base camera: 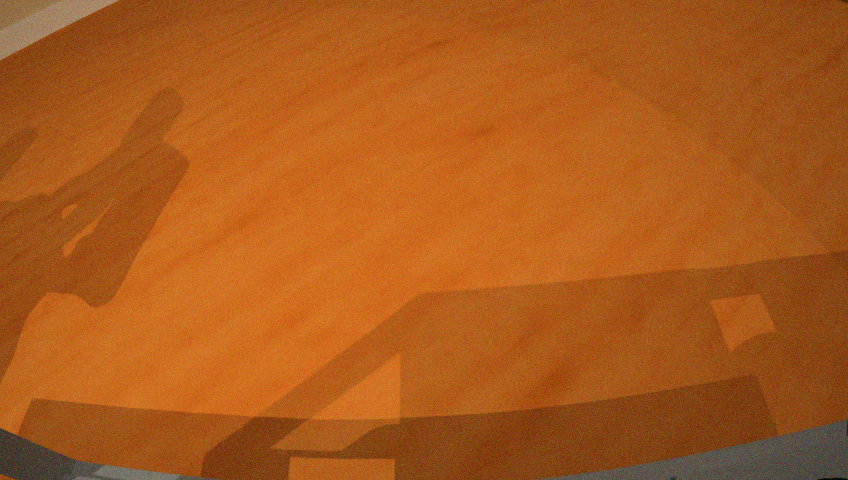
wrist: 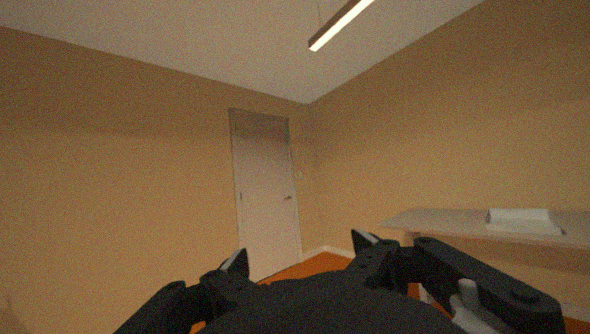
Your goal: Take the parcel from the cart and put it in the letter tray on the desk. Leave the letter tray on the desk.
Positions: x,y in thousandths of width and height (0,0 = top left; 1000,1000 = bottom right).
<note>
In view: my gripper (wrist: 509,750), a pale grey letter tray (wrist: 918,663) and a white door (wrist: 455,681).
The base camera view misses the pale grey letter tray: it is out of frame.
</note>
